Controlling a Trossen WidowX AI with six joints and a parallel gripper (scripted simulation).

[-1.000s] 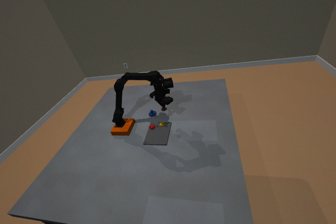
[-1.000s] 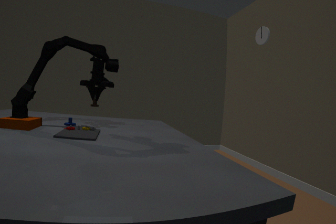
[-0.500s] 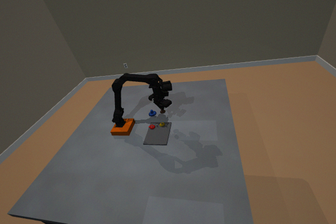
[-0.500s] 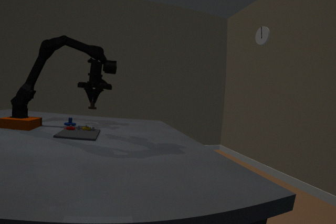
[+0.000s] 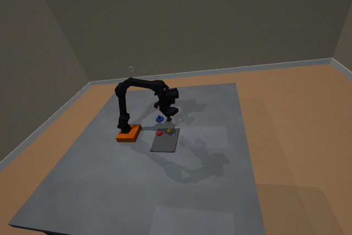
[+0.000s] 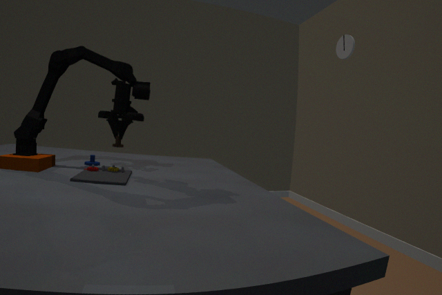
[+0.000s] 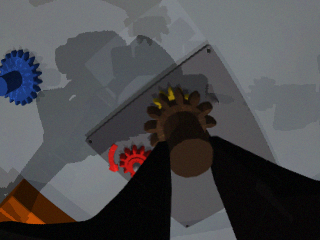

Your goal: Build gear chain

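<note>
My gripper tip is now 110 mm above the yellow gear, 20 mm to the left of it and 10 mm past it. Also, from my gripper tip: brown gear 10 mm below; then grey board 120 mm below, 100 mm to the right, 20 mm behind; then red gear 110 mm below, 80 mm behind, 50 mm to the right.
</note>
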